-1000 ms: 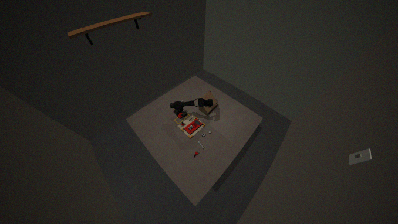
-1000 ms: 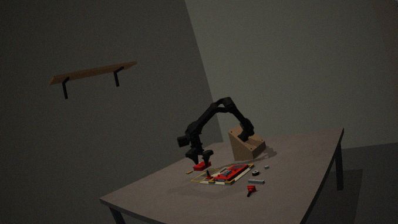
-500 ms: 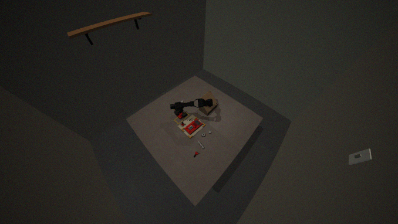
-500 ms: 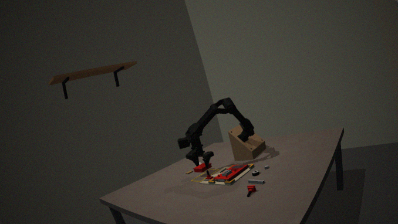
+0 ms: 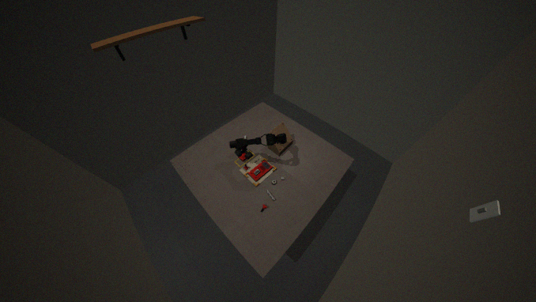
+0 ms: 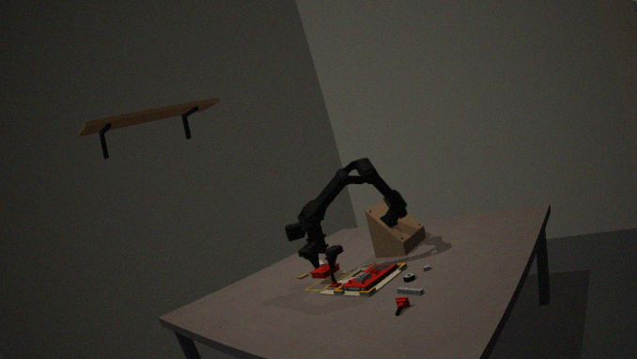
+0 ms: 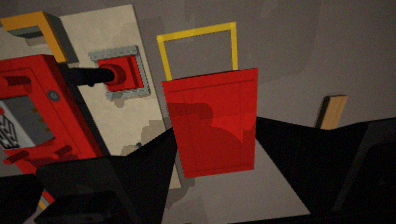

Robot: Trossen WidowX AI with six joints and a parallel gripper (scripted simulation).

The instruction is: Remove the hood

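Now: the grey socket 60 mm ahead of my gripper tip, 90 mm to the left of it and 10 mm below it. Round my gripper tip: hood: 10 mm above; then black wheel: 10 mm behind, 360 mm to the left, 30 mm below; then wooden piece: 30 mm behind, 170 mm to the right, 40 mm below.
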